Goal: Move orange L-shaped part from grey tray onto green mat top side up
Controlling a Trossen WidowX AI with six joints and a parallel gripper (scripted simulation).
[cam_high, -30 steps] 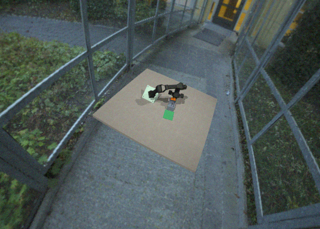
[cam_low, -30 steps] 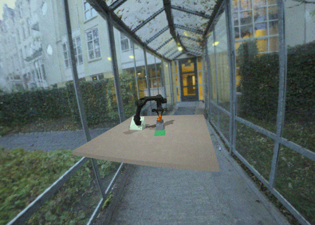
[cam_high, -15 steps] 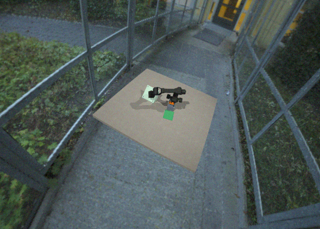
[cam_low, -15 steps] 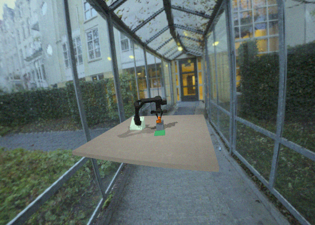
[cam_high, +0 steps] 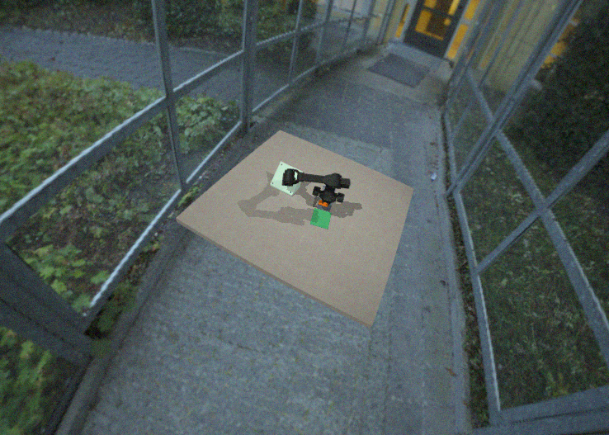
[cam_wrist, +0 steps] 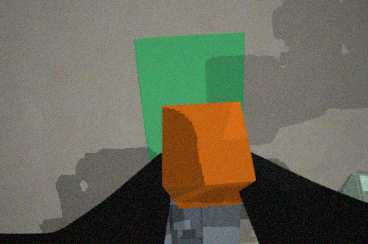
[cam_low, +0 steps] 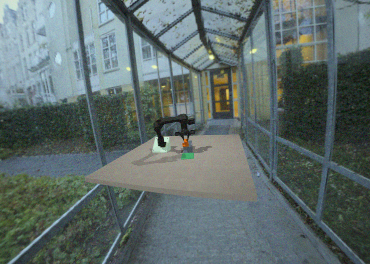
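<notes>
My gripper tip is now 170 mm above the green mat and 10 mm to the right of it. Also, from my gripper tip: orange l-shaped part: 30 mm to the left, 30 mm below, 20 mm behind.
</notes>
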